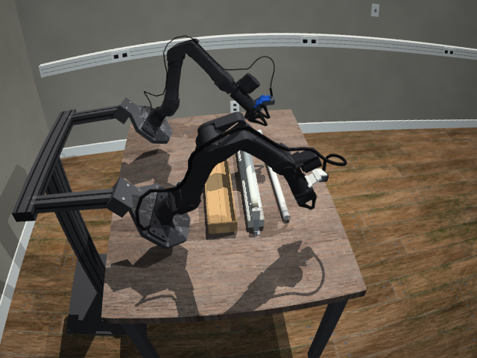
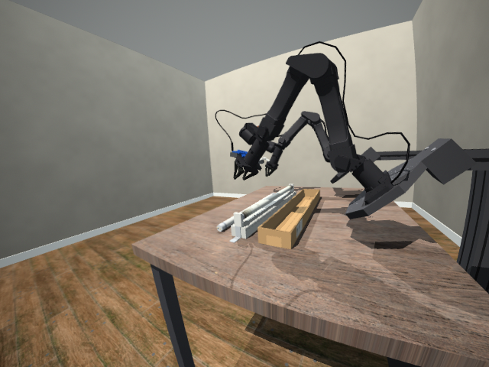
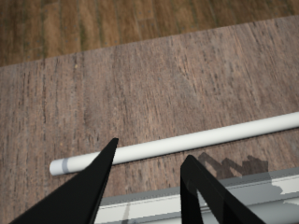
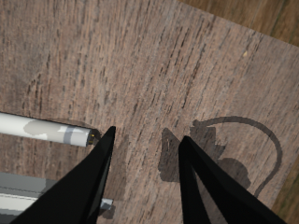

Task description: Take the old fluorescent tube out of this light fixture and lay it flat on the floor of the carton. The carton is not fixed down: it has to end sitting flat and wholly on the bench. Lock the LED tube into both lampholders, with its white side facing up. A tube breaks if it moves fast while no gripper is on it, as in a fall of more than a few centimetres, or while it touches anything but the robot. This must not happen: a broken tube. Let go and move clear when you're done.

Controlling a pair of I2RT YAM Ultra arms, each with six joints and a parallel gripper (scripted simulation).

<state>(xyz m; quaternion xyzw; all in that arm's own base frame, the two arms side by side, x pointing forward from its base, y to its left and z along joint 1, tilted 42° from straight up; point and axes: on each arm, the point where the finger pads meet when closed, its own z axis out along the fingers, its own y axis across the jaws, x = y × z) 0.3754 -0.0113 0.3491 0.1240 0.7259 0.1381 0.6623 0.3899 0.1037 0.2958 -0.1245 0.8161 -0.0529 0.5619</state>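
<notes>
Now: right hand 13 cm past the old fluorescent tube, 37 cm to the right of it and 7 cm above it. The rest, counted from my right hand: light fixture: 13 cm behind, 37 cm to the left, 8 cm below; then carton: 25 cm behind, 39 cm to the left, 11 cm below; then LED tube: 2 cm behind, 36 cm to the left, 12 cm below.
Now: left hand 12 cm past the light fixture, 11 cm to the left of it and 13 cm above it. The rest, counted from my left hand: old fluorescent tube (12 cm behind, 11 cm to the right, 11 cm below); then carton (24 cm behind, 10 cm to the right, 15 cm below); then LED tube (1 cm behind, 12 cm to the right, 17 cm below).
</notes>
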